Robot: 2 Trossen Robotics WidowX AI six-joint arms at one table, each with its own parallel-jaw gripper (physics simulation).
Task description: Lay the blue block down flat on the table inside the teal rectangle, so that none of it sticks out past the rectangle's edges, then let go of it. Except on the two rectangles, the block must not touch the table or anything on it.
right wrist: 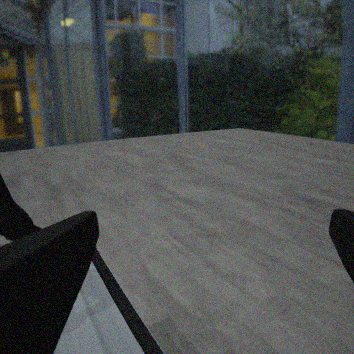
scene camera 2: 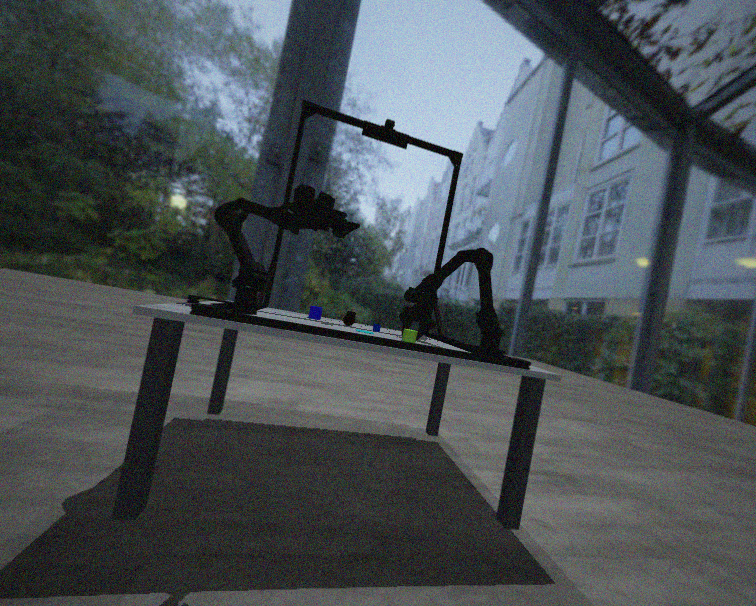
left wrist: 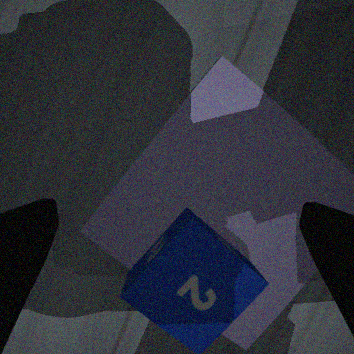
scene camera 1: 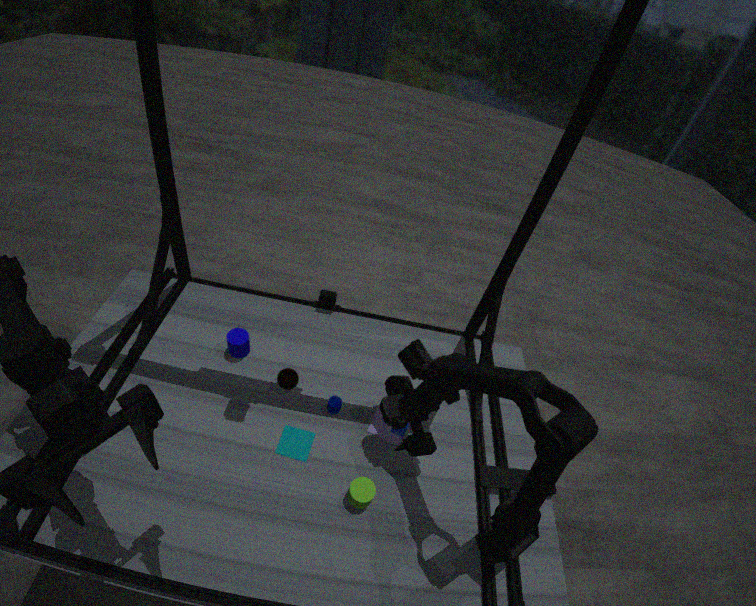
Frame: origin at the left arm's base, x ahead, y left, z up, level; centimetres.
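Seen in the pictures: left gripper, fingertip midpoint: (left wrist: pixel 181 212) (scene camera 1: pixel 391 431); right gripper, fingertip midpoint: (right wrist: pixel 214 222) (scene camera 2: pixel 353 220) (scene camera 1: pixel 120 495); left arm's base, link origin: (scene camera 2: pixel 488 352) (scene camera 1: pixel 497 545); right arm's base, link origin: (scene camera 2: pixel 243 306).
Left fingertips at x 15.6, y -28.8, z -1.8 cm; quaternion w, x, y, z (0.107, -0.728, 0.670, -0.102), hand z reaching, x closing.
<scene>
Offsets run from my left fingertips to a thing's middle. "spot": to the spot under its first point.
The blue block {dx -2.0, dy -0.5, dz +0.9 cm} (scene camera 1: pixel 398 431) (left wrist: pixel 170 280), with a pale 2 on its upper face, rests on the lilac rectangle {spot: dx +4.3, dy -1.1, dz +0.0 cm} (scene camera 1: pixel 372 429) (left wrist: pixel 150 195), toward the lower part in the left wrist view. My left gripper (scene camera 1: pixel 389 435) (left wrist: pixel 181 212) is open above it, fingers wide on either side with nothing between them. The arm hides part of the block in scene camera 1; the block does not show in scene camera 2. The teal rectangle {spot: dx +22.0, dy +0.6, dz +0.0 cm} (scene camera 1: pixel 295 443) (scene camera 2: pixel 364 331) lies bare, left of the block in scene camera 1. My right gripper (scene camera 1: pixel 119 496) (scene camera 2: pixel 350 230) (right wrist: pixel 214 222) is open, empty and high above the table.
A small blue cylinder {dx +12.4, dy -7.5, dz +1.4 cm} (scene camera 1: pixel 334 404) (scene camera 2: pixel 376 327) stands between the rectangles' far sides. A green cylinder {dx +10.0, dy +13.5, dz +2.1 cm} (scene camera 1: pixel 361 492) (scene camera 2: pixel 409 335) stands nearer the front, a dark ball {dx +22.8, dy -14.7, dz +2.4 cm} (scene camera 1: pixel 287 378) (scene camera 2: pixel 349 318) behind the teal rectangle, and a larger blue cylinder {dx +34.6, dy -25.7, dz +2.6 cm} (scene camera 1: pixel 238 342) (scene camera 2: pixel 314 312) farther back left.
</scene>
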